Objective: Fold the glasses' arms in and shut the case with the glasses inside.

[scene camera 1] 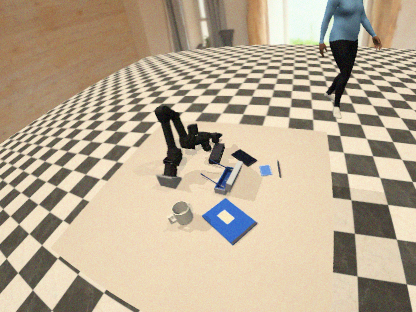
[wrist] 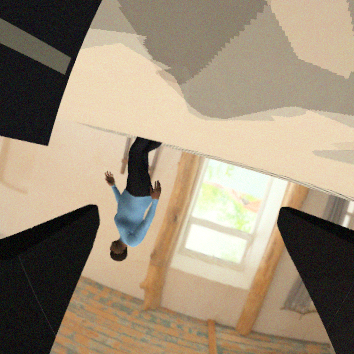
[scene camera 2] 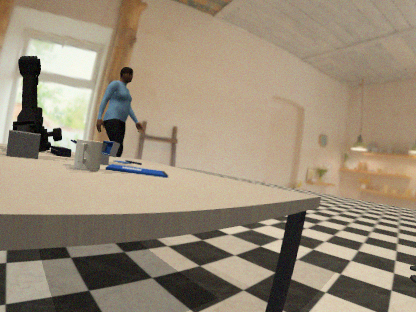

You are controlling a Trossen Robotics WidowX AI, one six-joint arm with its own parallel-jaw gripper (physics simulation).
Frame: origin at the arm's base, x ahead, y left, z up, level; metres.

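Seen in the pictures: gripper, between the fingertips: [wrist: 190, 215] [scene camera 2: 48, 141]; arm's base, origin of its link: [scene camera 1: 169, 175] [scene camera 2: 24, 143].
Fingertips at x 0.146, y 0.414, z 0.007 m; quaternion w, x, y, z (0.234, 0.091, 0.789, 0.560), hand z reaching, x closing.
Note:
Offsets run from my fingertips to a thing's top centre. "spot": to the spot under its first point.
The grey glasses case @(spot: 0.220 m ahead, 0.413 m right, 0.035 m up) [scene camera 1: 233, 179] [scene camera 2: 114, 149] with a blue inside lies open on the table, its lid raised. The blue glasses [scene camera 1: 209, 179] have both arms unfolded. The arms stick out of the case on the side towards the robot's base, and the front of the glasses is hard to make out in the blue inside. My gripper [scene camera 1: 214, 141] [wrist: 190, 215] is open and empty. It is held level above the table, beyond the dark box and apart from the case. Neither the case nor the glasses show in the wrist view.
A dark box @(0.041 m ahead, 0.152 m right, 0.018 m down) [scene camera 1: 216, 153] lies between my gripper and the case. A black tablet @(0.207 m ahead, 0.151 m right, 0.045 m down) [scene camera 1: 244, 157], a light blue pad @(0.348 m ahead, 0.237 m right, 0.048 m down) [scene camera 1: 265, 170] and a pen @(0.420 m ahead, 0.209 m right, 0.043 m down) [scene camera 1: 279, 169] lie beyond the case. A grey mug @(spot: 0.063 m ahead, 0.652 m right, 0.028 m up) [scene camera 1: 183, 214] [scene camera 2: 89, 156] and a blue book @(0.240 m ahead, 0.585 m right, 0.045 m down) [scene camera 1: 236, 229] [scene camera 2: 138, 171] are nearer the front. A person [scene camera 1: 345, 30] stands beyond the table.

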